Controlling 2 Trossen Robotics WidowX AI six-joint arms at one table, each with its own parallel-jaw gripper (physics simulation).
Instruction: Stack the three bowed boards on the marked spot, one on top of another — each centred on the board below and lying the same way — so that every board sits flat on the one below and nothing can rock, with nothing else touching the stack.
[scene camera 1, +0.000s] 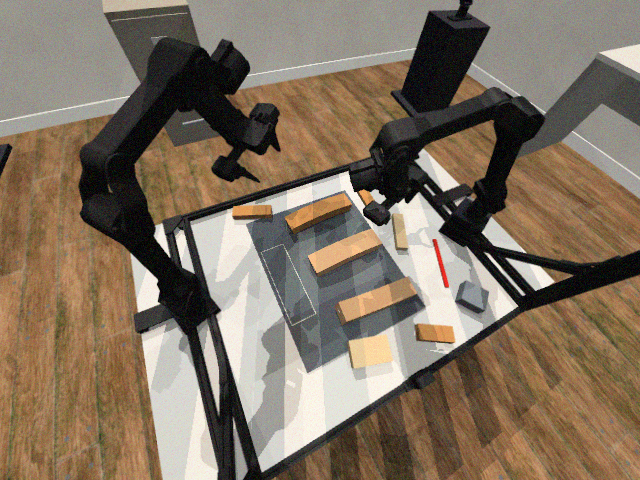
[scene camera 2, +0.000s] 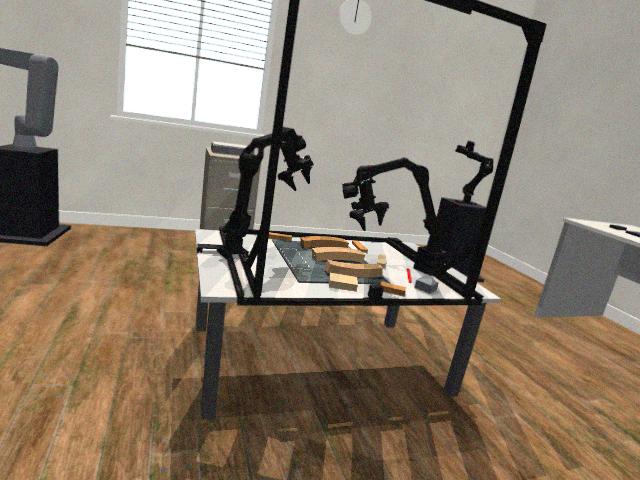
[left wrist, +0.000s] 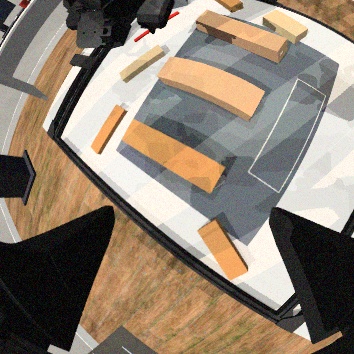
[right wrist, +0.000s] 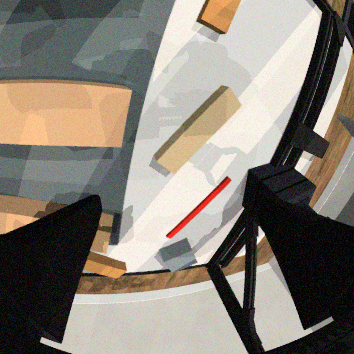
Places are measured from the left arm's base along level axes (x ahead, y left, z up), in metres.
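Pixels of known places: left gripper, fingertip midpoint: (scene camera 1: 269, 166) (scene camera 2: 302, 187) (left wrist: 194, 215); right gripper, fingertip midpoint: (scene camera 1: 396, 213) (scene camera 2: 372, 228) (left wrist: 132, 30) (right wrist: 180, 202); left arm's base, origin of the base link: (scene camera 1: 192, 307) (scene camera 2: 232, 248); right arm's base, origin of the base link: (scene camera 1: 474, 213) (scene camera 2: 432, 249).
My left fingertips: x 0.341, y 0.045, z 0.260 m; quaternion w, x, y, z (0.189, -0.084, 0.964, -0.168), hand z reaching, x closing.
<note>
Ahead of a thing's pixels: the offset from my left fingertips to its top centre. Level surfaces: height alone.
Three bowed wooden boards lie apart, roughly parallel, on the dark mat @(dz -0.281 m) (scene camera 1: 320, 346): the back one @(dx +0.138, dy -0.053, dz -0.234 m) (scene camera 1: 317, 212) (scene camera 2: 324, 241) (left wrist: 172, 156), the middle one @(dx +0.090, dy -0.219, dz -0.231 m) (scene camera 1: 345, 252) (scene camera 2: 338, 253) (left wrist: 212, 87) (right wrist: 60, 115) and the front one @(dx +0.038, dy -0.386, dz -0.232 m) (scene camera 1: 376, 300) (scene camera 2: 354, 268) (left wrist: 242, 36). The marked spot, a thin white outline (scene camera 1: 303, 319) (left wrist: 263, 182), holds no board and runs crosswise to them. My left gripper (scene camera 1: 268, 165) (scene camera 2: 302, 186) (left wrist: 194, 215) is open and empty, high above the table's back left. My right gripper (scene camera 2: 372, 226) (right wrist: 180, 202) is open and empty, above the table's back right.
Orange blocks @(dx -0.022, dy +0.112, dz -0.260 m) (scene camera 1: 251, 211) @(dx +0.350, dy -0.085, dz -0.271 m) (scene camera 1: 366, 197) @(dx +0.093, dy -0.564, dz -0.263 m) (scene camera 1: 435, 333) lie around the mat. A pale block @(dx -0.076, dy -0.459, dz -0.251 m) (scene camera 1: 370, 351) lies near the front board. A tan bar @(dx +0.303, dy -0.293, dz -0.267 m) (scene camera 1: 400, 231), a red stick @(dx +0.312, dy -0.460, dz -0.281 m) (scene camera 1: 440, 262) and a grey block @(dx +0.269, dy -0.590, dz -0.251 m) (scene camera 1: 471, 296) lie to the right. Black frame rails edge the table.
</note>
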